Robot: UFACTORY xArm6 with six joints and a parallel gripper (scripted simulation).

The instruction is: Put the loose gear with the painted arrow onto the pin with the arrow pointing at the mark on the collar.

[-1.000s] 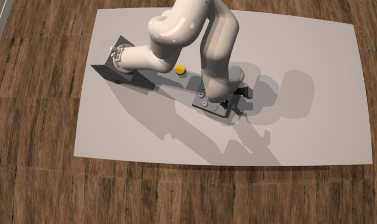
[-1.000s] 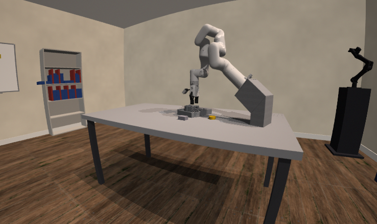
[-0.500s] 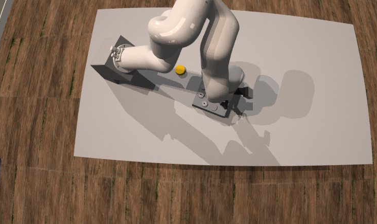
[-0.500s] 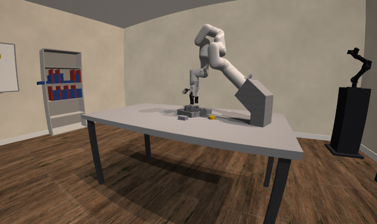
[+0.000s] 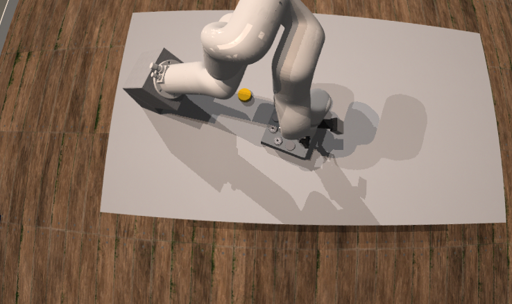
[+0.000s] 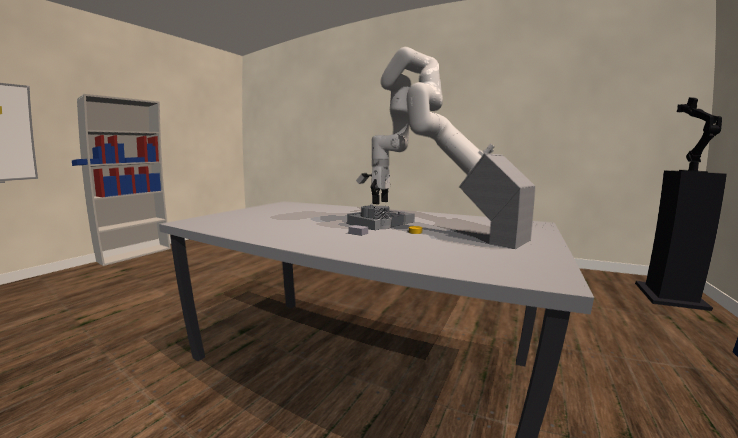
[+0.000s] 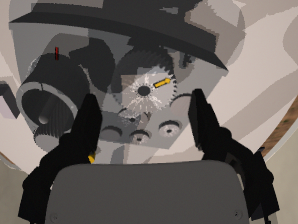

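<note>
My hand is 40 mm above the gear. Round my hand: small grey block: 270 mm to the left, 80 mm below, 40 mm behind; then yellow disc: 220 mm behind, 150 mm to the left, 80 mm below.
</note>
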